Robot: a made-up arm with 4 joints.
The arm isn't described. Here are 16 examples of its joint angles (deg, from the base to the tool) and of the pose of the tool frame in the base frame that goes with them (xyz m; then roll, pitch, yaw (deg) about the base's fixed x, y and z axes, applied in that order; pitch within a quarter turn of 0, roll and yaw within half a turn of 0).
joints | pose
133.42 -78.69 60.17 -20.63 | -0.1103 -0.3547 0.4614 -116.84 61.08 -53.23
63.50 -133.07 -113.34 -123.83 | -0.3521 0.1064 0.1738 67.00 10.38 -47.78
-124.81 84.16 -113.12 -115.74 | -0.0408 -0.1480 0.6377 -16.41 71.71 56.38
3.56 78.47 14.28 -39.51 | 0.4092 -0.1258 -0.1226 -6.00 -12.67 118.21
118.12 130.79 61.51 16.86 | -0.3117 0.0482 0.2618 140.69 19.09 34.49
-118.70 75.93 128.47 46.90 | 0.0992 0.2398 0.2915 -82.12 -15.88 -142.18
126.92 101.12 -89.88 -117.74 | -0.5080 0.0421 -0.0160 -80.33 -24.49 -10.87
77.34 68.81 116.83 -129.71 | 0.2840 -0.1136 -0.2587 -75.82 -28.24 141.62
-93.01 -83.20 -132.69 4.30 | -0.1383 -0.4342 0.0609 82.91 6.65 41.83
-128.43 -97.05 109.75 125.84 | -0.1991 -0.3570 0.1686 -71.59 17.86 -5.84
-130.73 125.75 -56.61 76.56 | 0.1493 -0.1390 0.1105 168.37 -41.92 115.41
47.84 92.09 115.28 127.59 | 0.0570 0.0506 0.2576 176.34 71.84 68.10
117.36 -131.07 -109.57 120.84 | -0.2669 -0.2573 0.1077 37.87 -26.94 29.18
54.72 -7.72 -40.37 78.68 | -0.0051 -0.0027 -0.1158 -94.83 4.98 -95.43
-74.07 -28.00 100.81 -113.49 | -0.0996 -0.5904 0.2487 -162.38 -21.72 56.50
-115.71 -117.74 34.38 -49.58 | 0.3565 -0.0959 -0.0970 97.14 -12.94 -121.84
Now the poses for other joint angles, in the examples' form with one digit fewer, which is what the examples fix.
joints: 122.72 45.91 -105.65 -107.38
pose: -0.420 -0.373 -0.077 -116.8 -22.0 51.1
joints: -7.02 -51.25 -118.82 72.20
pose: 0.255 -0.162 0.160 -116.3 21.6 -148.8
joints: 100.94 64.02 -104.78 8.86
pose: 0.107 -0.039 -0.155 111.8 -8.8 -162.7
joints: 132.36 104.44 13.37 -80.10
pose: -0.408 0.228 -0.071 171.9 -45.2 -6.8
